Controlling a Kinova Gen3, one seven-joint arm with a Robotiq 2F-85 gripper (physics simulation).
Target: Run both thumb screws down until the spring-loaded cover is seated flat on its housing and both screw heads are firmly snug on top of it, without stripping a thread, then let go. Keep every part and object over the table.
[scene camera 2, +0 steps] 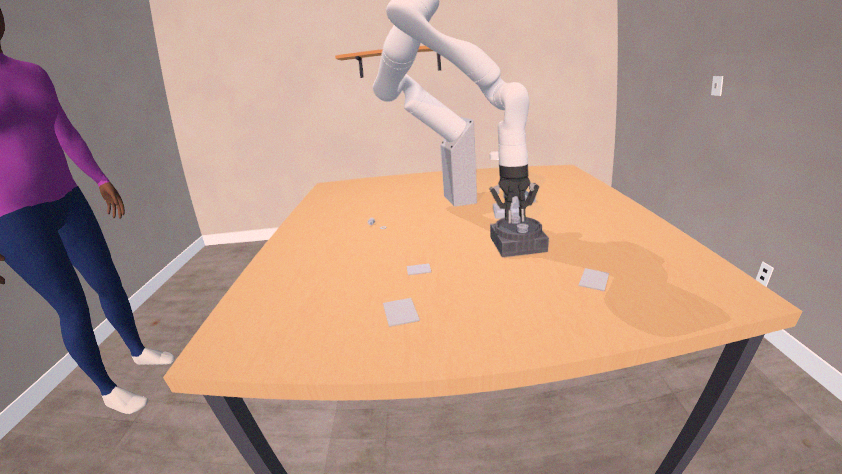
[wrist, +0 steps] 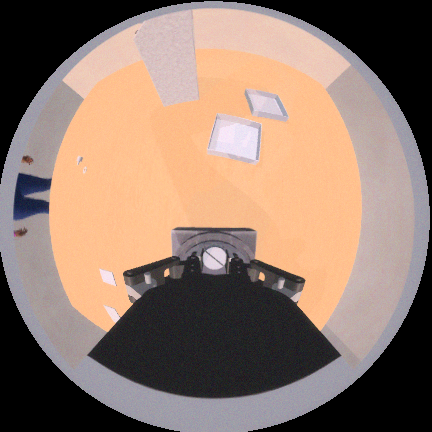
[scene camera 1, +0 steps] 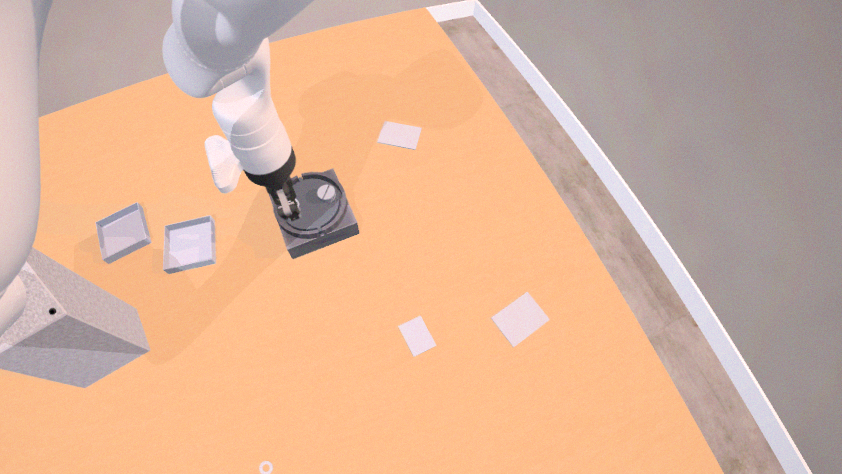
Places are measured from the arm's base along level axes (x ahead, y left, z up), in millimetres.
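Pixels of known places: gripper, fingertip midpoint: [scene camera 2: 515, 222] [wrist: 214, 255] [scene camera 1: 292, 209]; arm's base, origin of the base link: [scene camera 2: 457, 131].
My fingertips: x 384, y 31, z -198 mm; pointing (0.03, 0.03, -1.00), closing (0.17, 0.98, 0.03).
For each thing: its top centre in the pictures, then the offset to it from my fingertips.
- dark square housing, middle of its top: [wrist: 213, 276] [scene camera 1: 309, 201] [scene camera 2: 518, 224] 5 mm right, 30 mm ahead, 4 mm up
- dark round cover, middle of its top: [wrist: 213, 275] [scene camera 1: 309, 202] [scene camera 2: 518, 225] 5 mm right, 30 mm ahead, 2 mm up
- small ring, middle of its top: [scene camera 1: 265, 468] 333 mm right, 227 mm back, 50 mm down
The dark square housing [scene camera 1: 324, 244] [scene camera 2: 521, 247] [wrist: 182, 240] stands on the table, with the dark round cover [scene camera 1: 315, 216] inside a raised ring on top. My gripper [scene camera 1: 288, 210] [scene camera 2: 516, 218] [wrist: 214, 255] points down over the cover and is shut on one thumb screw [wrist: 215, 258]. This screw's slotted, pale head shows between the fingertips, its slot running diagonally. The other thumb screw [scene camera 1: 325, 191] [scene camera 2: 522, 227] is free of the fingers; its slotted head stands on the cover's other side. The fingers partly hide the held screw in both scene views. Any gap under either head is too small to tell.
Two shallow trays [scene camera 1: 189, 222] [wrist: 233, 158] [scene camera 1: 117, 216] [wrist: 270, 118] stand between the housing and the arm's base [scene camera 1: 94, 341] [scene camera 2: 459, 170] [wrist: 172, 60]. Three flat pale plates [scene camera 1: 399, 135] [scene camera 2: 593, 279] [scene camera 1: 417, 336] [scene camera 2: 418, 269] [scene camera 1: 520, 319] [scene camera 2: 401, 312] lie around. A small ring [scene camera 1: 260, 467] lies farther off.
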